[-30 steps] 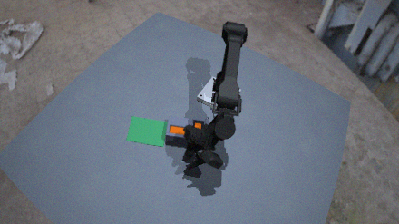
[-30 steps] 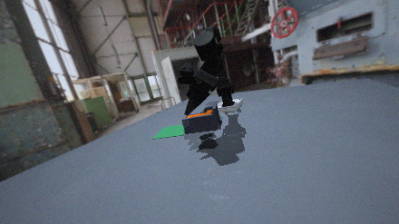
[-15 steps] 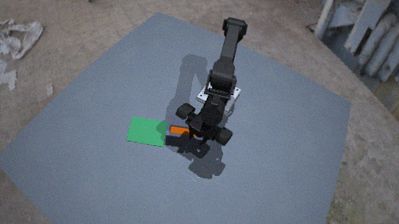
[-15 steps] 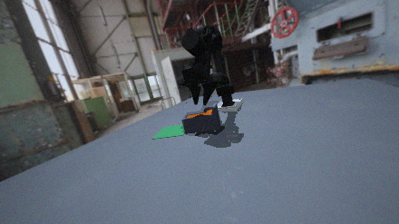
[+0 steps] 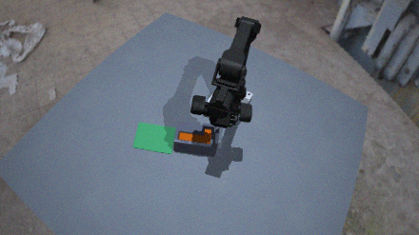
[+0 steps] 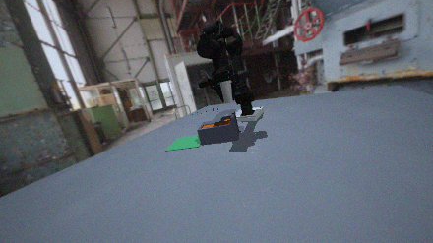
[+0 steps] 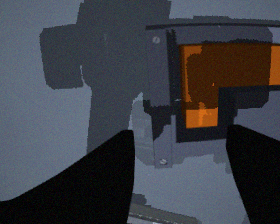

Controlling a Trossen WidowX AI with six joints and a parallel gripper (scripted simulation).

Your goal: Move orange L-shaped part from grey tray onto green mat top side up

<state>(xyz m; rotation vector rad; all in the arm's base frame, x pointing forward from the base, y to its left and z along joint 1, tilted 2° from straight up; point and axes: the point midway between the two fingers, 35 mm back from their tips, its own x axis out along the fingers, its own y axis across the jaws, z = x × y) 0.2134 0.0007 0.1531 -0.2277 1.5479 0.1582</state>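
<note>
Right now my gripper tip is 90 mm above the orange L-shaped part, 50 mm to the left of it and 10 mm short of it. Also, from my gripper tip: green mat 210 mm to the right, 160 mm below, 50 mm ahead.
</note>
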